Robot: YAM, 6 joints.
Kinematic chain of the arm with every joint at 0, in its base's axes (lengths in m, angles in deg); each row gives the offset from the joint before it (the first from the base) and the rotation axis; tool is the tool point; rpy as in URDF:
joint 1: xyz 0 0 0.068 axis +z
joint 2: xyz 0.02 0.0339 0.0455 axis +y
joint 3: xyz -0.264 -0.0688 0 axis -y
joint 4: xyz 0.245 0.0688 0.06 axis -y
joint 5: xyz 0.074 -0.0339 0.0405 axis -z
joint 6: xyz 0.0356 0 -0.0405 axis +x
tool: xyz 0 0 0 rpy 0 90 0
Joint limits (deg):
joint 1: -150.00..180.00
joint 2: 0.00..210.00
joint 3: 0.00..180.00
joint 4: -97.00..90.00
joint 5: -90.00..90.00
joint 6: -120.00..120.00
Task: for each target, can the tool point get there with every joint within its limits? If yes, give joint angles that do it. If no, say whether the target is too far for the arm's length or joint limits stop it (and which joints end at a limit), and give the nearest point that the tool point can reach.
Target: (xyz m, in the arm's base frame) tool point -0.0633 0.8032 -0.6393
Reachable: no: too far | nearest point -0.0385 0.4888 -0.2878 | short by 0.472 m
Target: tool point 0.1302 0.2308 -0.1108
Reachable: yes | joints 66.25 154.52 42.29 47.90 47.42 99.98
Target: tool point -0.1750 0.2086 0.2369
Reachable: yes | joints 132.10 81.61 25.73 72.74 16.32 3.09
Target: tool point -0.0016 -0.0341 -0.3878
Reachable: no: joint limits stop it (at a limit: joint 2) | nearest point -0.0031 -0.0668 -0.3314 | short by 0.065 m
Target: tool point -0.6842 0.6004 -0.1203
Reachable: no: too far | nearest point -0.4700 0.4124 -0.0455 | short by 0.295 m
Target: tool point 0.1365 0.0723 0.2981
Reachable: yes | joints 40.43 43.42 20.23 54.29 70.13 -38.61
